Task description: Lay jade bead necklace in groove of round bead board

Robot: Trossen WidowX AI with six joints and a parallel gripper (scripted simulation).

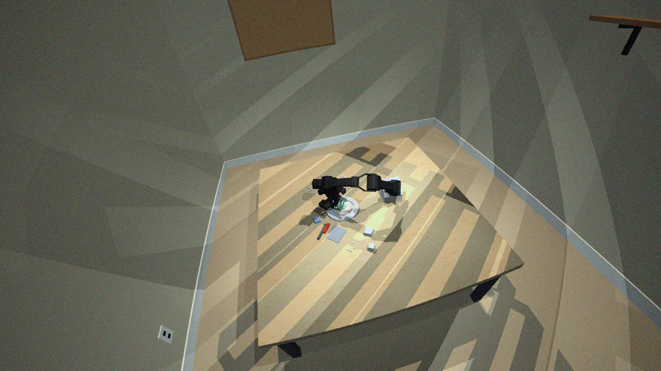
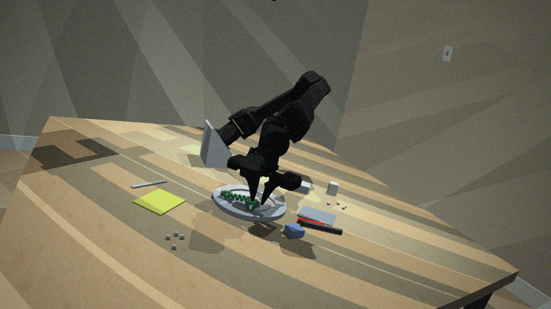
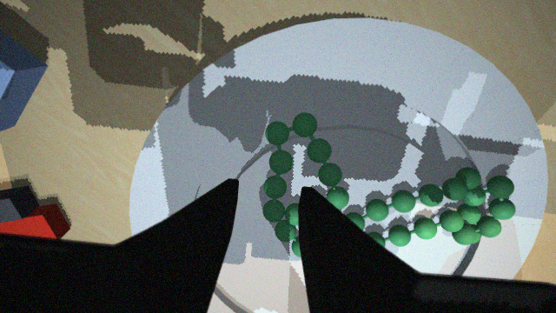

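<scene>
The round grey bead board is 50 mm behind my gripper tip, 20 mm below it and 10 mm to the left of it. From my gripper tip the other things lie so: grey plate 170 mm to the left, 50 mm ahead, 30 mm below; blue block 120 mm ahead, 40 mm to the left, 20 mm below; red and black pen 120 mm to the left, 100 mm ahead, 20 mm below.
</scene>
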